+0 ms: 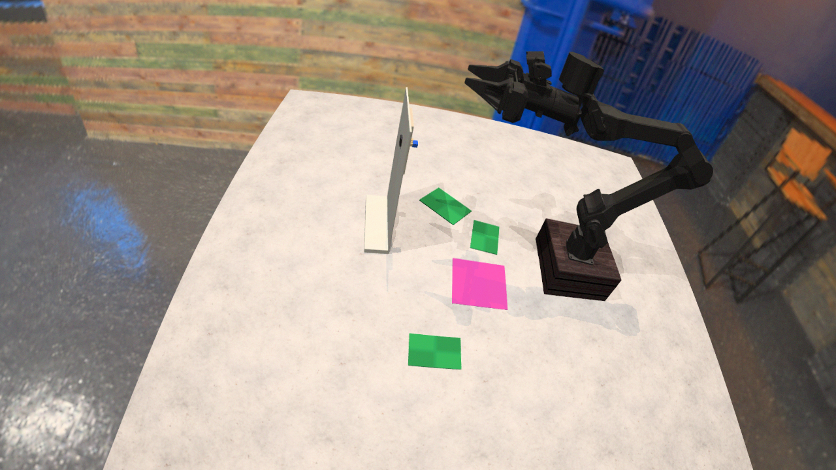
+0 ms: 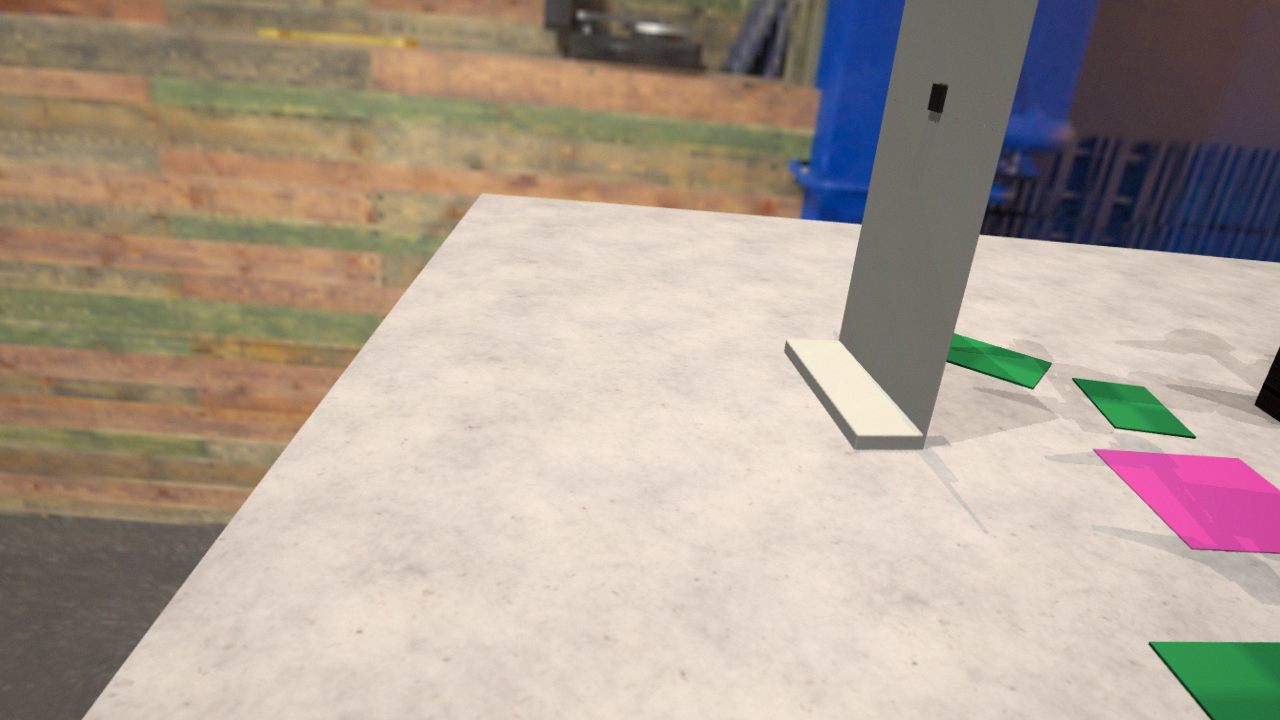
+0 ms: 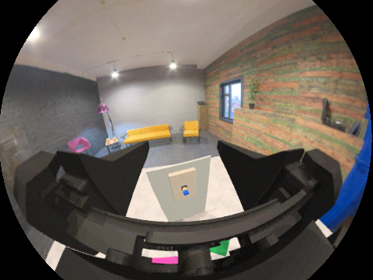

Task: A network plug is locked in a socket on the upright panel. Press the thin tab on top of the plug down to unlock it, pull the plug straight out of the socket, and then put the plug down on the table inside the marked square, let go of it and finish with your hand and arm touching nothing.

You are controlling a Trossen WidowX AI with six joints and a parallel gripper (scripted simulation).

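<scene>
Now: gripper tip 7 cm short of the network plug, 1 cm to the right of it and 17 cm above it. The rest, counted from my gripper tip: upright cream panel 9 cm ahead, 1 cm to the left, 26 cm below; magenta marked square 14 cm behind, 11 cm to the left, 40 cm below.
</scene>
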